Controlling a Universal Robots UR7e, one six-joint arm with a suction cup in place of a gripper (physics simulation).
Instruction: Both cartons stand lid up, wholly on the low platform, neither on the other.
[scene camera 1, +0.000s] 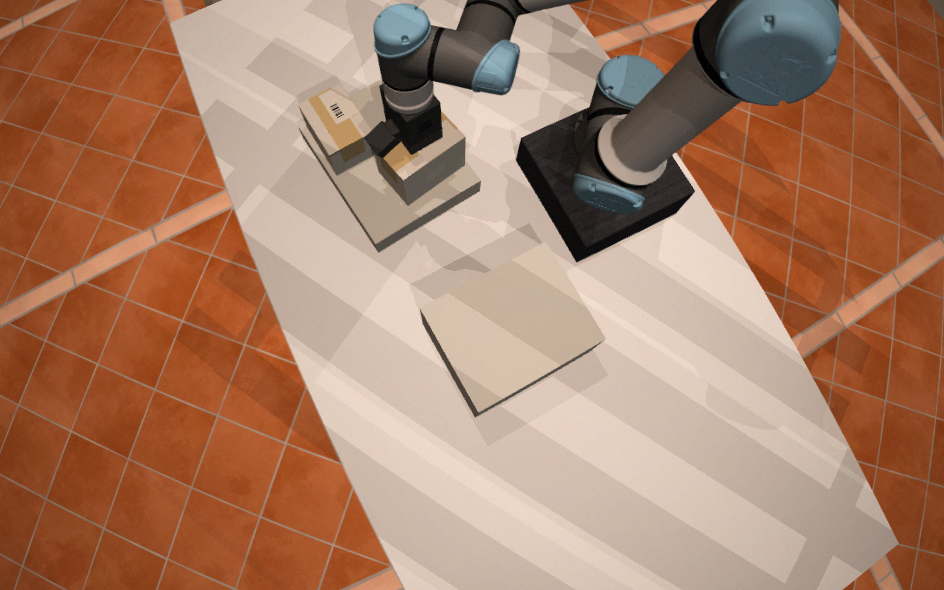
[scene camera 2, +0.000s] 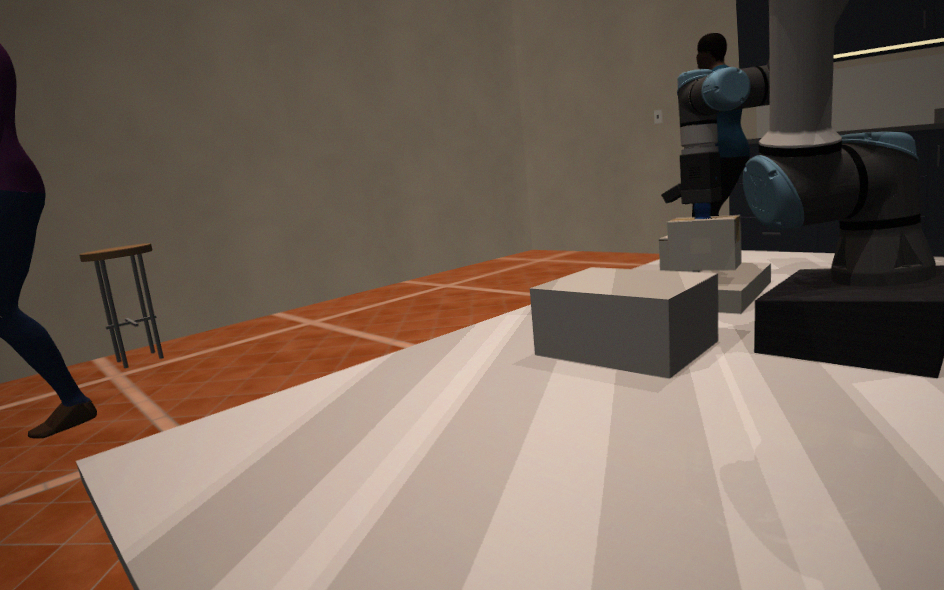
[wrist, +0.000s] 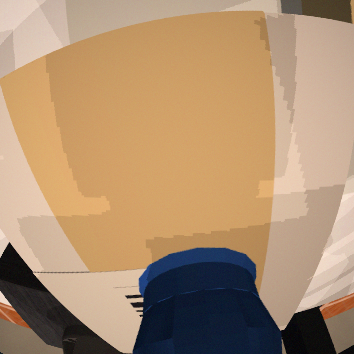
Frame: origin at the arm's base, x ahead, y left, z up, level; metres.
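Seen in the pictures: end effector, tool point: (scene camera 2: 703, 224) (wrist: 193, 254); arm's base, origin of the base link: (scene camera 2: 882, 276) (wrist: 104, 342).
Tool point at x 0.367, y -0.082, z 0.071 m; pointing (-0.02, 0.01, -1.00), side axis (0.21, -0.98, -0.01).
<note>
Offsets run from my tool point to a thing's middle. Level surfaces: height alone.
The larger carton {dx -0.005, dy +0.003, dz -0.039 m} (scene camera 1: 437, 171) (scene camera 2: 703, 243) (wrist: 175, 150) is upright, its taped lid up, over the right part of the low platform {dx +0.043, dy -0.078, dz -0.149 m} (scene camera 1: 379, 224) (scene camera 2: 753, 279). Its underside is at or very close to the platform top; I cannot tell whether they touch. My gripper (scene camera 1: 413, 148) (scene camera 2: 702, 210) (wrist: 198, 265) has its blue suction cup on this lid and is shut on the carton. The smaller carton {dx +0.119, dy -0.137, dz -0.084 m} (scene camera 1: 349, 132) (scene camera 2: 663, 254), with tape and a barcode on its lid, stands lid up on the platform's far left part, apart from the larger one. In scene camera 2 it is mostly hidden.
A taller, plain box-shaped block {dx -0.045, dy +0.351, dz -0.113 m} (scene camera 1: 515, 327) (scene camera 2: 600, 323) stands on the white table {dz -0.174 m} (scene camera 1: 626, 487) (scene camera 2: 417, 487), nearer the cameras than the platform. The arm's black base (scene camera 1: 581, 222) (scene camera 2: 842, 327) is to the right of the platform. Two people and a stool (scene camera 2: 116, 251) are beyond the table.
</note>
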